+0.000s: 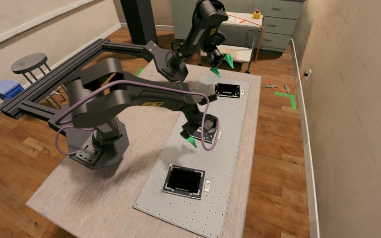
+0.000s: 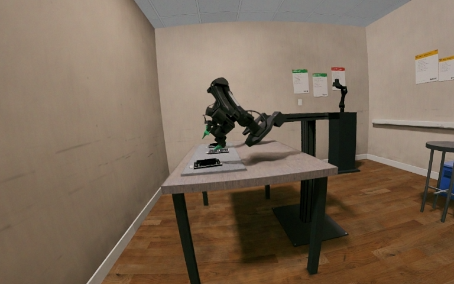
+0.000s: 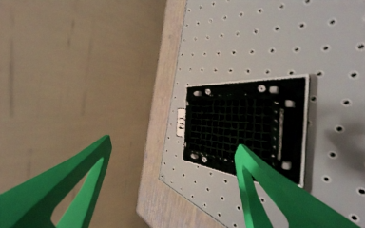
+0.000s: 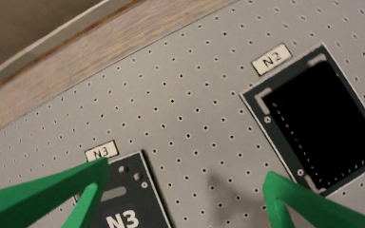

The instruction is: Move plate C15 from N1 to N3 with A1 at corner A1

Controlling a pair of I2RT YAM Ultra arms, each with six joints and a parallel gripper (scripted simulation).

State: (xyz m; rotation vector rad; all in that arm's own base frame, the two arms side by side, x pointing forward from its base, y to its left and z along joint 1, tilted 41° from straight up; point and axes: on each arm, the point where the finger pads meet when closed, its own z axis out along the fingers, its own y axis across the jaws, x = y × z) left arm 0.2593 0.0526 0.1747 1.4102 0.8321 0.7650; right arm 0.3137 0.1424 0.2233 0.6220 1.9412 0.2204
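Right now my right hand is 20 mm past the plate, 150 mm to the left of it and 120 mm above it.
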